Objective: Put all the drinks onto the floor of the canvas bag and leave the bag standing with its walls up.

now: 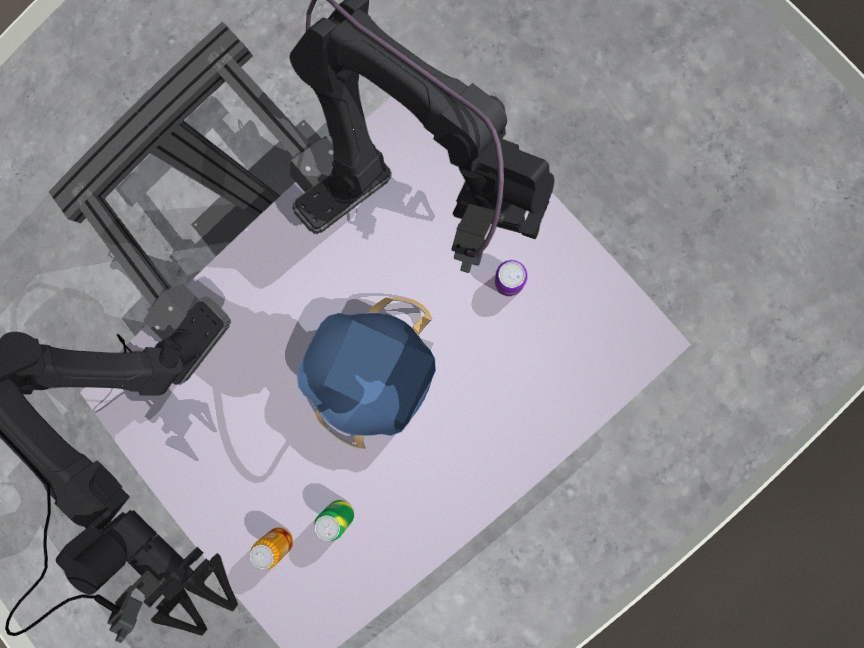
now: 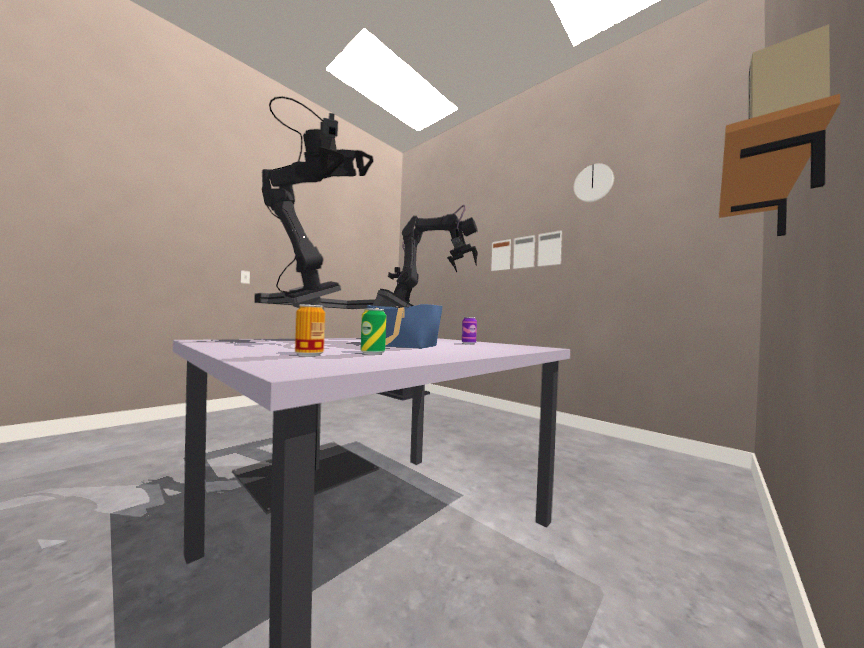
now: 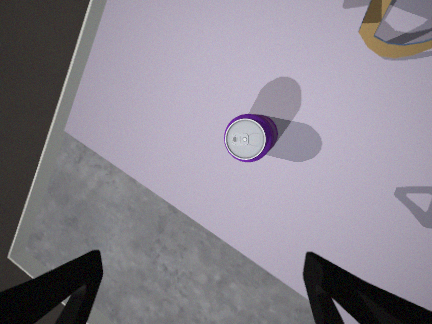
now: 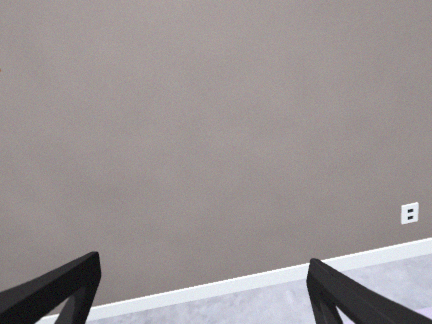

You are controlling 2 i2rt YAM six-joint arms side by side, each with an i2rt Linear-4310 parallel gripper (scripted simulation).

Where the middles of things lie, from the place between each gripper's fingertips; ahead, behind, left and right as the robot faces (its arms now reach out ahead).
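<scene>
Right gripper (image 1: 219, 620): 100 mm to the left of the orange can (image 2: 310, 319), 20 mm past it, 460 mm above it.
Left gripper: 820 mm to the left of the orange can, 110 mm short of it, 300 mm above it.
</scene>
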